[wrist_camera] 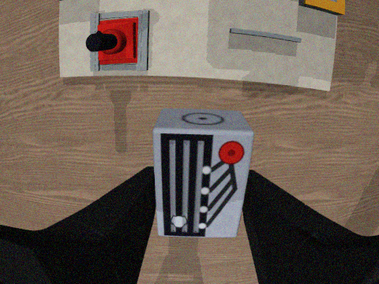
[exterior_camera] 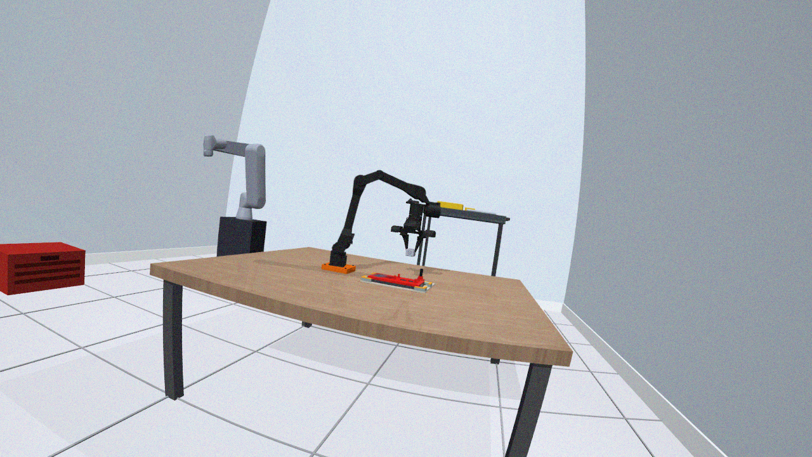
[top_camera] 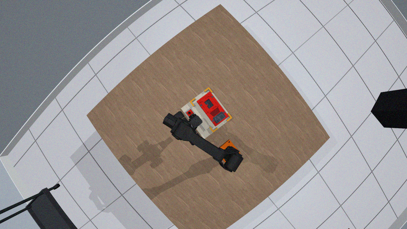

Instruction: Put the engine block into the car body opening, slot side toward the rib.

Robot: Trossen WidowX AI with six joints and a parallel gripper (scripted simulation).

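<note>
Now: gripper tip 50 mm short of the small stand, 70 mm to the left of it and 90 mm above it. The rest, counted from my gripper tip: engine block: 10 mm below.
</note>
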